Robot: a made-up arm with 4 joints.
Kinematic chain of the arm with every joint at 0, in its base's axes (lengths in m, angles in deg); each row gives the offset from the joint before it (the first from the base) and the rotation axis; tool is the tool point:
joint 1: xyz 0 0 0.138 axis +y
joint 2: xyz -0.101 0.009 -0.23 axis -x
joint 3: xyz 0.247 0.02 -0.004 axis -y
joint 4: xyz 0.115 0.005 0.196 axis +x
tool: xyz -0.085 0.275 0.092
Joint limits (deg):
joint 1: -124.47..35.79
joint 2: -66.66..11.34
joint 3: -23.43..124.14
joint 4: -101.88..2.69
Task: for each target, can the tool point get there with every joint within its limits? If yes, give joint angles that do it. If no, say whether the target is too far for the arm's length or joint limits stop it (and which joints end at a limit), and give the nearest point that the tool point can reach.
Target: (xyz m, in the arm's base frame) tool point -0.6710 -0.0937 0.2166
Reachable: no: joint limits stop it (at a limit: joint 1, joint 3, joint 4) | nearest point -0.2977 -0.0452 0.2892 | short by 0.383 m
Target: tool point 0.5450 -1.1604 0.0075
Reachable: no: too far | nearest point 0.2786 -0.1364 0.1275 | short by 1.065 m
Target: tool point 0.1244 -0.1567 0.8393
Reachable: no: joint limits stop it (at a limit: joint 3, joint 4) | nearest point 0.0573 -0.1047 0.4608 | short by 0.388 m
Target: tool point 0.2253 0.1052 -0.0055
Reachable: yes | joints -0.72 -31.19 86.85 -88.19
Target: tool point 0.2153 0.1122 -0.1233
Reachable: yes | joints 4.05 -2.61 59.76 -93.02
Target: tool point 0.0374 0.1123 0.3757
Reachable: yes | joints -112.11 -29.34 103.84 -84.72
